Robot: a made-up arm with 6 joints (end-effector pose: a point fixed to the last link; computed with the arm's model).
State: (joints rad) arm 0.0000 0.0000 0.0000 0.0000 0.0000 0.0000
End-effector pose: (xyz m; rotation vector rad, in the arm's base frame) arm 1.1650 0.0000 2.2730 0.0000 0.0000 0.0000
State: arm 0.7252 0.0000 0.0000 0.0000 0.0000 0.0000
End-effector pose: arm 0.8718 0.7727 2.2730 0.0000 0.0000 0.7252
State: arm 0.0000 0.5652 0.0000 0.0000 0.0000 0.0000
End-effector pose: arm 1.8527 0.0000 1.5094 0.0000 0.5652 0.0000
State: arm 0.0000 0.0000 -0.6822 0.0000 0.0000 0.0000
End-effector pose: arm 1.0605 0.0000 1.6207 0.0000 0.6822 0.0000
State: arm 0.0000 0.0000 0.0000 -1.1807 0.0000 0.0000
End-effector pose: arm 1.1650 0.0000 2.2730 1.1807 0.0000 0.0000
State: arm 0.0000 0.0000 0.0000 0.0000 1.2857 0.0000
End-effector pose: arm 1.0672 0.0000 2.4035 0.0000 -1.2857 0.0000
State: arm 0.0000 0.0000 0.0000 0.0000 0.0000 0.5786
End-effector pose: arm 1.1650 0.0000 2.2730 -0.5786 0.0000 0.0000
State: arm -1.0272 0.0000 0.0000 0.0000 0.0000 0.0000
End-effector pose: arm 0.6026 -0.9971 2.2730 0.0000 0.0000 -1.0272
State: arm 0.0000 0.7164 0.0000 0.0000 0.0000 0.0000
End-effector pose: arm 1.9547 0.0000 1.2504 0.0000 0.7164 0.0000
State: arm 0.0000 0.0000 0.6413 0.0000 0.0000 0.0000
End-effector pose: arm 0.8650 0.0000 2.8183 0.0000 -0.6413 0.0000
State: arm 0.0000 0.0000 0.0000 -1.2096 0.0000 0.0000
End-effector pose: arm 1.1650 0.0000 2.2730 1.2096 0.0000 0.0000
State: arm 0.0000 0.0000 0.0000 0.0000 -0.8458 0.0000
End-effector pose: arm 1.1192 0.0000 2.1712 0.0000 0.8458 0.0000
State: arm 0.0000 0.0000 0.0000 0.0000 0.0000 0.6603
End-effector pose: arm 1.1650 0.0000 2.2730 -0.6603 0.0000 0.0000
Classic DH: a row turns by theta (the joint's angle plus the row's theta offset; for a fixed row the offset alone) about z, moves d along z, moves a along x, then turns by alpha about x. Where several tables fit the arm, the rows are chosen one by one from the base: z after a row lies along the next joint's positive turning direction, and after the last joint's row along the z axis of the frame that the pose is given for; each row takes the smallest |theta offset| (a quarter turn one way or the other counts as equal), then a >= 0, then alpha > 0; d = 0 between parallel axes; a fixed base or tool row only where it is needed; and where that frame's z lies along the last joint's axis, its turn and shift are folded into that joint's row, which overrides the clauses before.
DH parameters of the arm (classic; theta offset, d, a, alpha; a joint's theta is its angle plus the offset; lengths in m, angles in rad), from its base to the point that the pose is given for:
joint 1: 0 0.707 0.194 -1.5708
joint 2: -1.5708 0 1.387 3.1416
joint 3: 0 0 0.179 -1.5708
joint 4: 0 -0.835 0 1.5708
joint 5: 0 0 0 -1.5708
joint 6: 1.5708 -0.136 0 1.5708
tool (fixed): -1.5708 0 0 0

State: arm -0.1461 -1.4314 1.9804 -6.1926 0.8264 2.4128
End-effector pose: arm -1.9761 0.2999 0.3837 -1.2530 0.8079 2.1593
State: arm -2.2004 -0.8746 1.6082 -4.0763 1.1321 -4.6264
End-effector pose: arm 1.0463 1.2680 2.0593 0.1572 -0.8366 -0.4235
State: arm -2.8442 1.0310 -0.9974 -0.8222 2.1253 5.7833
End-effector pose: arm -1.2464 -0.2934 0.6212 0.3445 0.1621 2.7420
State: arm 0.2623 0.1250 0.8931 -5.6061 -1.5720 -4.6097
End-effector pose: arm 0.9074 0.1554 2.7157 -1.9269 0.9169 0.3232
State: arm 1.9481 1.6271 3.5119 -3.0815 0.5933 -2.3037
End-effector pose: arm -0.4334 1.1061 1.4985 0.5893 -1.3236 1.0250
